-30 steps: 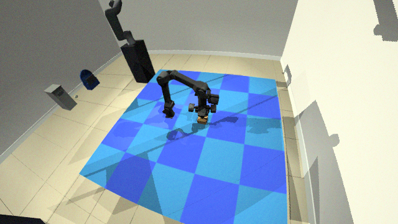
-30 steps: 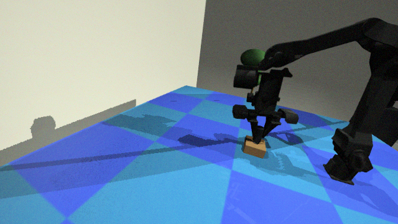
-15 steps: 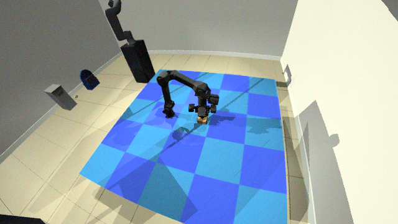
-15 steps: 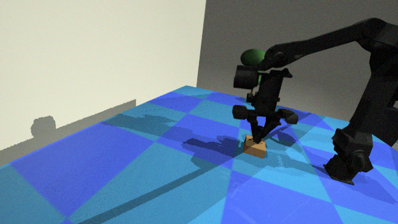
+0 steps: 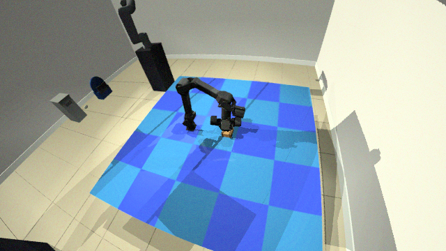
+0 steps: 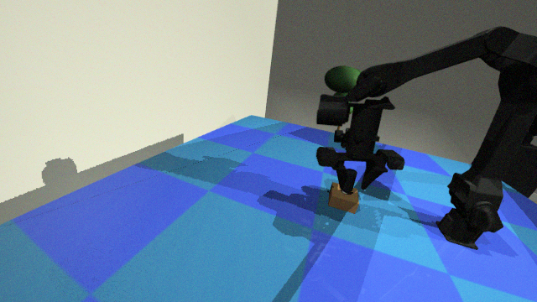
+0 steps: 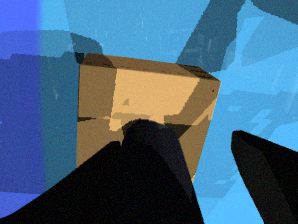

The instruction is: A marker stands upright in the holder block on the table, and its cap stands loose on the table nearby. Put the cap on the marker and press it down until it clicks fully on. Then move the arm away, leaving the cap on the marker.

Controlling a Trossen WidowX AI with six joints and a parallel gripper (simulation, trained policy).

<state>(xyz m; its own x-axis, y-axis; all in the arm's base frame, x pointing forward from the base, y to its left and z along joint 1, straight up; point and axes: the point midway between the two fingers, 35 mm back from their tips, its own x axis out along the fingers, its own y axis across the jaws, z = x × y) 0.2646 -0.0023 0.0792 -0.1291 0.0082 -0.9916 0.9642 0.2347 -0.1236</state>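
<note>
Right now the black cap is 10 mm ahead of my gripper tip and 20 mm above it. Round my gripper tip: holder block (10 mm ahead, 30 mm below).
</note>
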